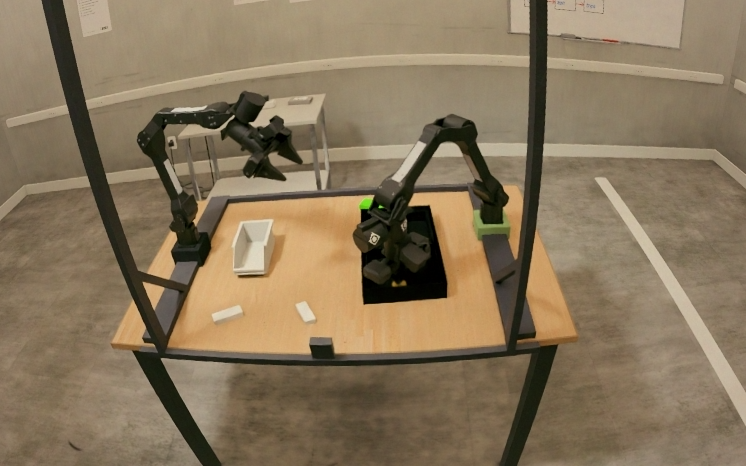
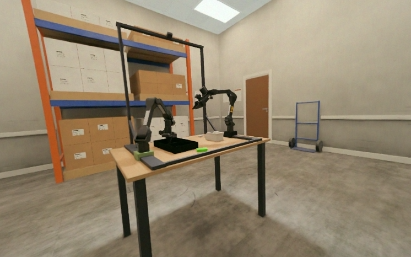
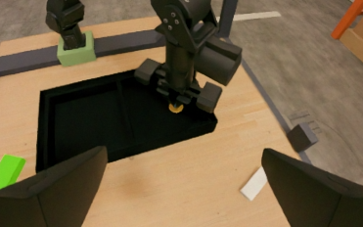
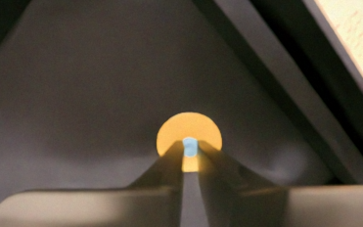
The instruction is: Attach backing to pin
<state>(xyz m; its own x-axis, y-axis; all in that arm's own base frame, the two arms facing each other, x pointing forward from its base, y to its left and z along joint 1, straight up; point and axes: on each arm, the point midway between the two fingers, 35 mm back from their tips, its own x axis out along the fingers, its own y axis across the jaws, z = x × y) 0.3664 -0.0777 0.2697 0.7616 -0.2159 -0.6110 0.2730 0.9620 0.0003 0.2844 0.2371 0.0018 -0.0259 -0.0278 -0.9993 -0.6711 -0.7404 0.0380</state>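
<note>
The round pin lies 4 cm below my right hand. From my right hand the other things lie so: white bin (40 cm to the left, 17 cm ahead, 1 cm below); then black tray (12 cm ahead, 3 cm below, 2 cm to the right).
</note>
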